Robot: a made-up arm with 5 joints.
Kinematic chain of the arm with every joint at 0, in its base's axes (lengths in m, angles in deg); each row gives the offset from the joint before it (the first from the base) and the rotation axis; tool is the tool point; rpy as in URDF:
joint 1: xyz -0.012 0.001 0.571 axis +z
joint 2: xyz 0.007 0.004 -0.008 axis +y
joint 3: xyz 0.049 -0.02 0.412 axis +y
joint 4: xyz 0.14 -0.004 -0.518 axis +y
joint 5: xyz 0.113 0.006 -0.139 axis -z
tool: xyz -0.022 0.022 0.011 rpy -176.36 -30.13 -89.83
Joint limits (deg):
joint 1: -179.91..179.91
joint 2: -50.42..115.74
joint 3: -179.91..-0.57
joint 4: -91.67..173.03
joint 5: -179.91..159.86
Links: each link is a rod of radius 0.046 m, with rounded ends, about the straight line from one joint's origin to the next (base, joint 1, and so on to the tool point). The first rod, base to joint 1, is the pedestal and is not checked.
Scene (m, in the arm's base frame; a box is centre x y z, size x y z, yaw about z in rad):
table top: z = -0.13
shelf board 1: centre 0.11 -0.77 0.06 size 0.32 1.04 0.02 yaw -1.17
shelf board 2: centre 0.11 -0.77 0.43 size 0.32 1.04 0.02 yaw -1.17
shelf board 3: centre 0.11 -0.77 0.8 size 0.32 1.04 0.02 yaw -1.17
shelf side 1: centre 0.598 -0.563 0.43 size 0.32 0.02 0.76 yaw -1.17
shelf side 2: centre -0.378 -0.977 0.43 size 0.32 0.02 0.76 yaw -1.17
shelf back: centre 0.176 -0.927 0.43 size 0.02 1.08 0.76 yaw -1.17
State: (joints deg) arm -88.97 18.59 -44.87 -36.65 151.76
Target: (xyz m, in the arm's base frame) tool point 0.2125 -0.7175 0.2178
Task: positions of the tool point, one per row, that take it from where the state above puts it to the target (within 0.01 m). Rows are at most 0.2 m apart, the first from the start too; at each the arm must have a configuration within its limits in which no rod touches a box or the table.
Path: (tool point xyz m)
1: -0.0737 -0.6193 0.6079
2: -0.1090 -0.5126 0.6043
3: -0.0346 -0.5313 0.4737
4: 0.0382 -0.5049 0.3418
5: 0.0934 -0.4363 0.2178
6: 0.1317 -0.5361 0.2081
7: 0.1717 -0.6303 0.2081
8: 0.2125 -0.7175 0.2178

